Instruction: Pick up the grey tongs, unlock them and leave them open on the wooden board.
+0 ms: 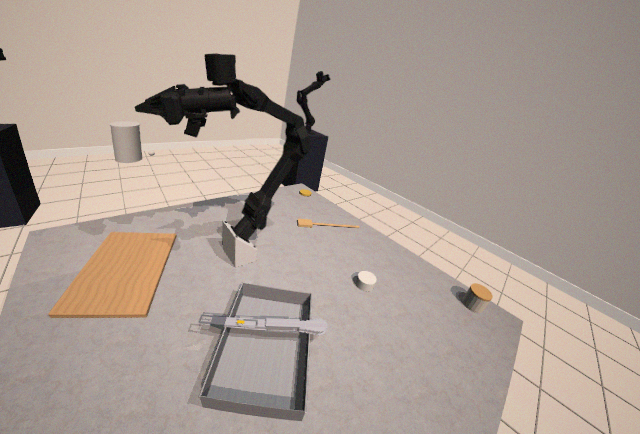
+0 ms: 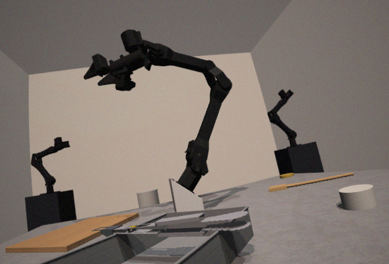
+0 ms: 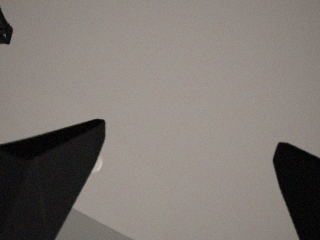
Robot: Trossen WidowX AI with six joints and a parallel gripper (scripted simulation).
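My gripper tip is 440 mm above the yellow lock tab, 310 mm short of it and 150 mm to the right of it. Round my gripper tip: roasting tin (470 mm below, 360 mm ahead, 190 mm to the left); then wooden board (490 mm below, 110 mm to the right, 50 mm behind); then white puck (590 mm to the left, 480 mm below, 310 mm ahead).
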